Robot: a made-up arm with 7 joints.
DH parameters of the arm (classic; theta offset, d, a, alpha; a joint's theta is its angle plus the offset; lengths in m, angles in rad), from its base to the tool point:
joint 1: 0 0.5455 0 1.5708
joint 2: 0 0.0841 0 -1.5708
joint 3: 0 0.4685 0.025 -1.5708
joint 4: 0 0.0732 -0.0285 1.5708
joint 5: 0 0.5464 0 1.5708
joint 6: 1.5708 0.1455 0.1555 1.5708
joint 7: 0 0.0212 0 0
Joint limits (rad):
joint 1: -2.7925..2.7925
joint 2: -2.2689..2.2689
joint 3: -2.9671..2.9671
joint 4: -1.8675..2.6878
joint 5: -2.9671..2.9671
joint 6: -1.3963..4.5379
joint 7: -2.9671..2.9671
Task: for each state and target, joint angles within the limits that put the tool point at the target. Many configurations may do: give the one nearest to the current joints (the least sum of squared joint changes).
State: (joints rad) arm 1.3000 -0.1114 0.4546 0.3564 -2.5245 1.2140 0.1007
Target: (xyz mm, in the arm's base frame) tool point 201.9 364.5 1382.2
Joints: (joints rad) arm 0.7760 0.1703 -0.1060 0.8967 -2.8422 1.6215 0.1007
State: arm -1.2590 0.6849 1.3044 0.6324 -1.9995 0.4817 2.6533
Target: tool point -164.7 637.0 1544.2
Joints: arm -1.3529 0.4713 1.3966 0.2387 -1.9294 0.2498 2.6533
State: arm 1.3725 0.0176 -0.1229 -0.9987 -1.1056 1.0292 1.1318
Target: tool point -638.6 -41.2 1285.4
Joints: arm 0.6187 0.1847 -0.5706 -0.7321 -1.3002 0.8973 1.1318
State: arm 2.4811 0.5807 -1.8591 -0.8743 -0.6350 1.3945 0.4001
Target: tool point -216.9 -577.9 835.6
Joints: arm 2.2528 0.8169 -1.5201 -1.2691 -0.5643 1.3613 0.4001
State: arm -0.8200 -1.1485 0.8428 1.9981 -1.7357 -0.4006 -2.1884
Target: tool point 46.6 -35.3 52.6
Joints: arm -0.8836 -1.4013 0.2677 2.6158 -1.4865 -0.5397 -2.1884
